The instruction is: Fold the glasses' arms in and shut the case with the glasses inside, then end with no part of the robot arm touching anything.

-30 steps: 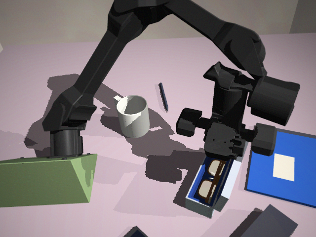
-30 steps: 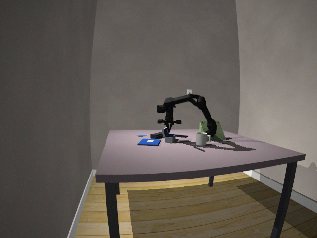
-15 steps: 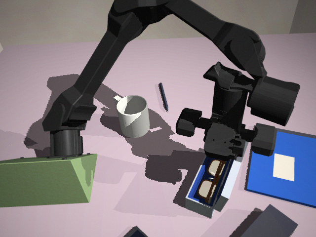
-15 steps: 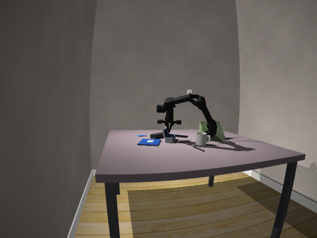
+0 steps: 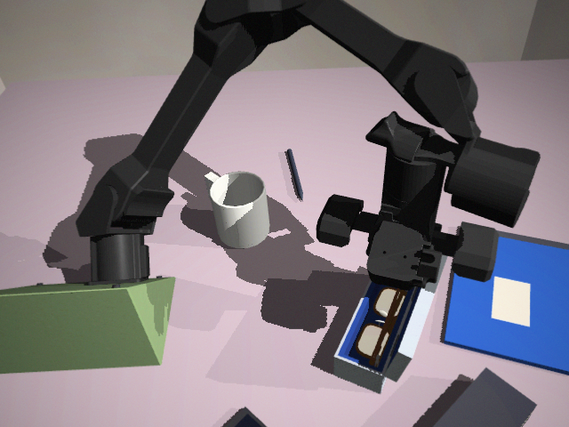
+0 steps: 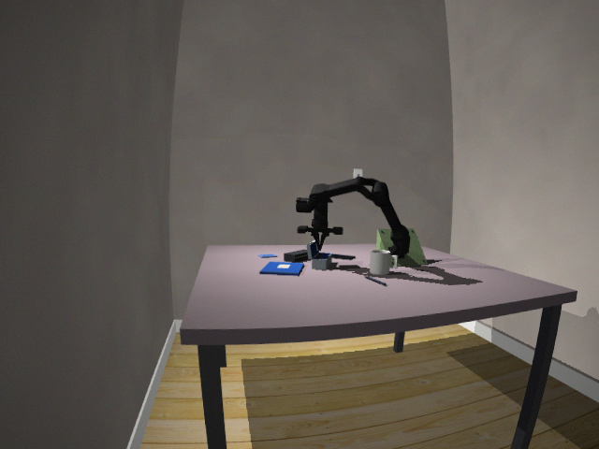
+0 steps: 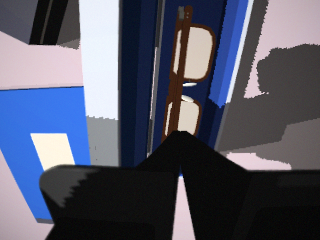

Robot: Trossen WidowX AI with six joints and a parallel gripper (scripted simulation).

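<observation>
Right now my hand is 4 cm to the left of the glasses case lid, 3 cm above it and 2 cm short of it. Also, from my hand: dark grey box (18 cm to the right, 8 cm below, 3 cm ahead); then white mug (19 cm to the left, 18 cm behind, 7 cm below); then glasses case (6 cm below, 3 cm to the right).
</observation>
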